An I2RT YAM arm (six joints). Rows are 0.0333 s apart.
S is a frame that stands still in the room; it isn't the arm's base.
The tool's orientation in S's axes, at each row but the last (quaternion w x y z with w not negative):
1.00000 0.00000 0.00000 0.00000
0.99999 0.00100 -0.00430 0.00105
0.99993 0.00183 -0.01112 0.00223
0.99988 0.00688 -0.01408 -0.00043
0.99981 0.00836 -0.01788 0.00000
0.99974 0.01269 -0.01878 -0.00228
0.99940 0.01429 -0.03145 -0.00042
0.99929 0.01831 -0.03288 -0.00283
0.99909 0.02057 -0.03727 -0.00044
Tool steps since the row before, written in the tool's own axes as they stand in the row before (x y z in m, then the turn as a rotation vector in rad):
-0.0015 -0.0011 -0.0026 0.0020 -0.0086 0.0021
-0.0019 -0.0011 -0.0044 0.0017 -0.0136 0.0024
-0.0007 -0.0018 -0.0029 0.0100 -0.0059 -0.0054
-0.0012 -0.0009 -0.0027 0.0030 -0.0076 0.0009
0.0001 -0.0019 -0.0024 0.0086 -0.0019 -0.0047
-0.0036 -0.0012 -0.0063 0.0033 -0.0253 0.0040
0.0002 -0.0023 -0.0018 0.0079 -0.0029 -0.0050
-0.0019 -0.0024 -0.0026 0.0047 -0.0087 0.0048
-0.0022 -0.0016 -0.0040 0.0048 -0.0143 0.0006
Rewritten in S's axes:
-0.0015 -0.0011 -0.0026 0.0020 -0.0086 0.0021
-0.0019 -0.0011 -0.0044 0.0017 -0.0136 0.0024
-0.0006 -0.0018 -0.0029 0.0101 -0.0058 -0.0052
-0.0011 -0.0009 -0.0027 0.0030 -0.0076 0.0009
0.0002 -0.0019 -0.0024 0.0088 -0.0018 -0.0044
-0.0034 -0.0010 -0.0065 0.0030 -0.0254 0.0035
0.0003 -0.0022 -0.0018 0.0082 -0.0028 -0.0046
-0.0017 -0.0023 -0.0028 0.0043 -0.0089 0.0048
-0.0019 -0.0014 -0.0042 0.0048 -0.0143 0.0004

